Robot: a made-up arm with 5 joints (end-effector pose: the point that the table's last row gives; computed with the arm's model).
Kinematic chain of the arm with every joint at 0, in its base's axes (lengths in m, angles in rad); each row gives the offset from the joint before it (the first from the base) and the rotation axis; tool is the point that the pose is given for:
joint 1: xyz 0 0 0.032 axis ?
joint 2: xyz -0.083 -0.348 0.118 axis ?
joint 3: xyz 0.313 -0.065 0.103 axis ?
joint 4: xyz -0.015 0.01 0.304 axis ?
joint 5: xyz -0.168 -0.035 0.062 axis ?
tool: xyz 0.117 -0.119 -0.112
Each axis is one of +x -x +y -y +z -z.
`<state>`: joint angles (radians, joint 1 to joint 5).
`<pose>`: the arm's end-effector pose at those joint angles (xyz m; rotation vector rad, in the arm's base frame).
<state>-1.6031 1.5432 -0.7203 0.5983 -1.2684</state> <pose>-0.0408 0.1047 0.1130 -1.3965 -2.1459 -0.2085</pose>
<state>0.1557 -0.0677 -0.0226 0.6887 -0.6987</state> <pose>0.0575 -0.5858 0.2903 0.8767 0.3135 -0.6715</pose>
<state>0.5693 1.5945 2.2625 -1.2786 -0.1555</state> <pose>0.3518 0.0794 0.2970 -1.0352 -0.3942 2.4098</pose>
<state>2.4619 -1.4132 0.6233 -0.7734 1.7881</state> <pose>0.1260 0.4539 -0.4476 1.1944 -2.4985 -0.3302</pose>
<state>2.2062 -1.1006 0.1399 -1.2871 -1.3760</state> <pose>-0.0324 0.3901 -0.8383 1.7506 1.2663 -0.9518</pose>
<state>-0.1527 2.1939 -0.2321 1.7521 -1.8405</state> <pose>-0.0716 -0.1726 -0.0731 -0.2173 -0.6761 -1.6651</pose>
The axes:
joint 1: +x
joint 2: -x
joint 3: +z
joint 4: +x
joint 5: +z

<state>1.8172 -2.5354 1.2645 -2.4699 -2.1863</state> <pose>0.0991 0.5607 -0.1414 -0.4272 -1.7402 1.8259</pose>
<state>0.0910 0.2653 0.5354 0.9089 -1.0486</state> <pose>0.0703 -0.5573 0.3784 0.4804 0.6046 -0.5278</pose>
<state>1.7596 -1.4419 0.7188 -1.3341 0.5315</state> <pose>0.2511 0.0997 -0.7952 1.5211 -1.0629 -0.1662</pose>
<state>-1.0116 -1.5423 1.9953 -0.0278 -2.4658</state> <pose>0.3798 -0.5932 0.5055 0.5379 0.1033 -0.4655</pose>
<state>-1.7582 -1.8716 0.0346 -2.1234 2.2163</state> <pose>0.0753 -0.0259 0.6530 -1.0733 2.0562 1.3272</pose>
